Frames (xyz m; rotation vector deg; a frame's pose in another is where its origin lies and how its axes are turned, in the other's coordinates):
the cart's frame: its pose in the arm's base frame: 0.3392 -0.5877 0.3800 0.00 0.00 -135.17
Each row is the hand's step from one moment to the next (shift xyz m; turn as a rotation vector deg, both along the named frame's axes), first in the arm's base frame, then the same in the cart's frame.
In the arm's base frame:
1: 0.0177 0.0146 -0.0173 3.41 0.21 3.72
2: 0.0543 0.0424 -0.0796 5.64 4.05 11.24
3: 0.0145 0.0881 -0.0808 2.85 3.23 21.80
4: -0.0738 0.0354 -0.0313 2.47 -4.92 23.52
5: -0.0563 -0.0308 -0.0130 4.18 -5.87 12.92
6: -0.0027 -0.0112 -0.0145 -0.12 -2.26 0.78
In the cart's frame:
1: -0.0228 0.0021 -0.0173 -2.57 2.26 3.72
2: -0.0684 0.0082 -0.0796 -6.86 1.10 11.24
3: -0.0724 -0.0523 -0.0808 -4.30 -0.28 21.80
4: 0.0274 -0.0771 -0.0313 1.72 5.23 23.52
5: 0.0616 -0.0178 -0.0130 1.17 7.11 12.92
6: 0.0098 0.0060 -0.0145 1.68 1.52 0.78

